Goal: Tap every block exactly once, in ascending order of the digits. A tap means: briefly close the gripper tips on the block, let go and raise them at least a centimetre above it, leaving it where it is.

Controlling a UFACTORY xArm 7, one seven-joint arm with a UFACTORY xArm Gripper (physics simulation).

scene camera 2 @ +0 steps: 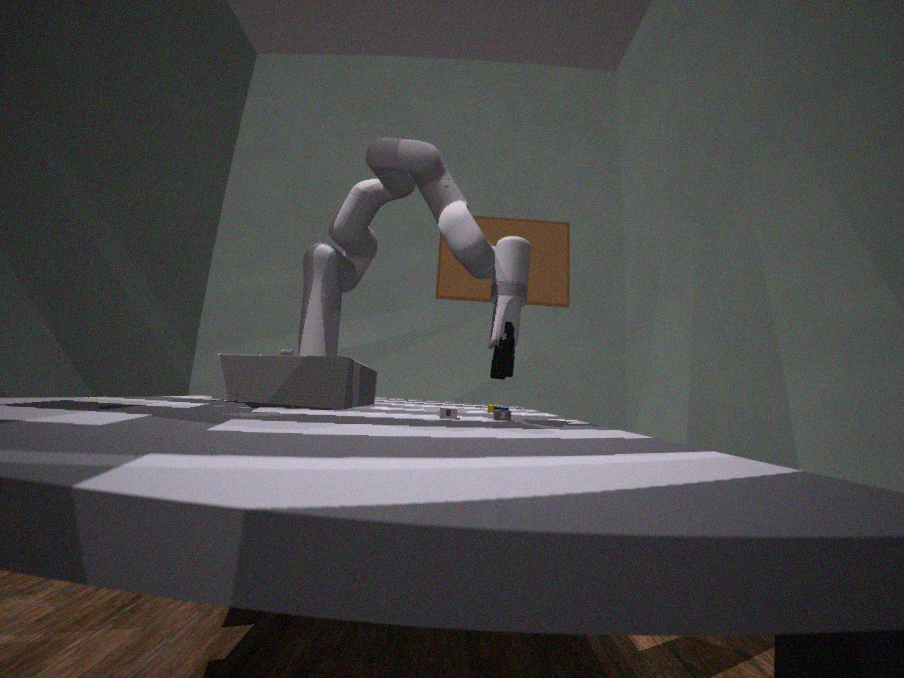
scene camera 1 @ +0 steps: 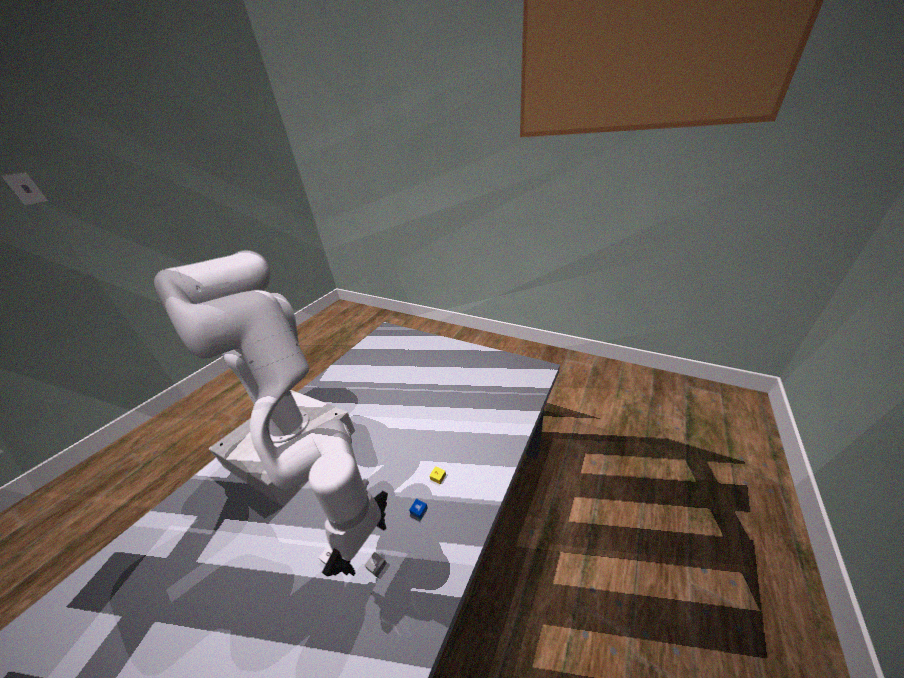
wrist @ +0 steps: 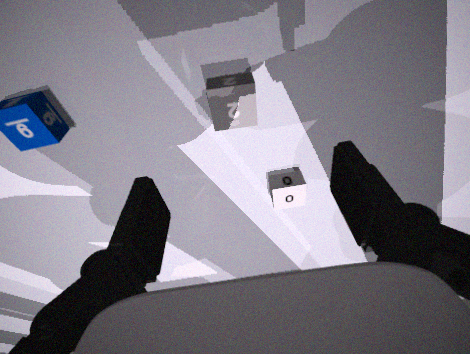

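My gripper (scene camera 1: 359, 538) (scene camera 2: 501, 377) (wrist: 244, 180) is open and empty, raised clear above the grey block. The grey block (scene camera 1: 375, 563) (scene camera 2: 501, 415) (wrist: 233, 102) shows a 2 and sits on the table. The smaller-looking white block (scene camera 1: 324, 556) (scene camera 2: 447, 413) (wrist: 288, 190) shows a 0; a finger partly hides it in scene camera 1. The blue block (scene camera 1: 417, 507) (wrist: 30, 125) carries a digit with a bar, a 6 or a 9. The yellow block (scene camera 1: 437, 475) (scene camera 2: 493, 407) lies beyond the blue one; its digit is too small to read and it does not show in the wrist view.
The blocks stand apart on the table (scene camera 1: 467, 448) (scene camera 2: 438, 474), which is striped by shadows. The yellow and blue blocks are nearer the table's right edge in scene camera 1. The arm's base box (scene camera 1: 244, 467) (scene camera 2: 284, 379) stands on the table to the left.
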